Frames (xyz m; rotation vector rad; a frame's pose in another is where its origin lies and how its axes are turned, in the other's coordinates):
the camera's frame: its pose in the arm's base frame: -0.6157 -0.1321 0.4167 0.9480 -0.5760 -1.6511
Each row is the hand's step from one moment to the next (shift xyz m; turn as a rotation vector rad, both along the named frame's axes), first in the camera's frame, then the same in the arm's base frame.
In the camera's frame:
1: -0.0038 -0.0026 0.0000 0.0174 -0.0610 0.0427
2: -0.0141 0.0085 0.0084 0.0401 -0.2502 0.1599
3: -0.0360 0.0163 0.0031 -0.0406 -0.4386 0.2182
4: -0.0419 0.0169 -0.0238 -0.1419 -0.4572 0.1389
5: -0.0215 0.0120 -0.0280 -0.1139 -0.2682 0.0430
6: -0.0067 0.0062 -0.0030 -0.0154 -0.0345 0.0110
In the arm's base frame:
1: -0.0011 0.0044 -0.0009 -0.0710 -0.0031 -0.0282
2: -0.0009 0.0102 0.0154 -0.2760 0.0184 -0.1153
3: 0.0098 0.0293 0.0249 -0.4232 0.1439 -0.2046
4: 0.0327 0.0374 0.0119 -0.3598 0.2534 -0.2341
5: 0.0316 0.0197 -0.0002 -0.1768 0.1816 -0.1500
6: 0.0065 0.0049 0.0051 -0.0272 0.0235 -0.0160

